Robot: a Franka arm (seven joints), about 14 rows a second.
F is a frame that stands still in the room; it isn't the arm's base.
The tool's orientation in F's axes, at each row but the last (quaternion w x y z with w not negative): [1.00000 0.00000 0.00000 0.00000]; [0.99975 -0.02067 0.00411 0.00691]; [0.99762 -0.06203 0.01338 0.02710]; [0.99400 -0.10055 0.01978 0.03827]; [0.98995 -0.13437 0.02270 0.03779]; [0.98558 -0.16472 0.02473 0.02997]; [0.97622 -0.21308 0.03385 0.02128]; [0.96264 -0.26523 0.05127 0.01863]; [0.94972 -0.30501 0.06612 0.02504]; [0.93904 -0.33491 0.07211 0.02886]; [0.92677 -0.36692 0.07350 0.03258]
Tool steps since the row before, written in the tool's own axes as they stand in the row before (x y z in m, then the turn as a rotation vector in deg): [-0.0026 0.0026 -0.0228 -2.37 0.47 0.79]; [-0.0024 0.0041 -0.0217 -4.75 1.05 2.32]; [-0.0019 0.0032 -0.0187 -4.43 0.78 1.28]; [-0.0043 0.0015 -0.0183 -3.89 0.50 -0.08]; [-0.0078 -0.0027 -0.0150 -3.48 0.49 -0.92]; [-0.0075 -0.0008 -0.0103 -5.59 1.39 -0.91]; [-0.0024 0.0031 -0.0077 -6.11 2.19 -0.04]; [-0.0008 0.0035 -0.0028 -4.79 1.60 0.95]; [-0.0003 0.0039 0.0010 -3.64 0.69 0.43]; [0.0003 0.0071 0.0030 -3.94 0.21 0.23]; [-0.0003 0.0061 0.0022 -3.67 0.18 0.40]
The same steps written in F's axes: [-0.0026 0.0026 -0.0228 -2.37 0.47 0.79]; [-0.0026 0.0032 -0.0218 -4.75 1.08 2.31]; [-0.0025 0.0007 -0.0189 -4.44 0.70 1.31]; [-0.0050 -0.0025 -0.0180 -3.92 0.19 0.01]; [-0.0081 -0.0071 -0.0133 -3.54 -0.01 -0.82]; [-0.0078 -0.0045 -0.0090 -5.70 0.73 -0.98]; [-0.0030 -0.0005 -0.0081 -6.22 1.81 -0.48]; [-0.0013 0.0016 -0.0041 -4.78 1.82 0.52]; [-0.0005 0.0037 -0.0014 -3.62 0.78 0.46]; [-0.0001 0.0074 -0.0022 -3.89 0.28 0.65]; [-0.0007 0.0059 -0.0025 -3.60 0.38 0.75]
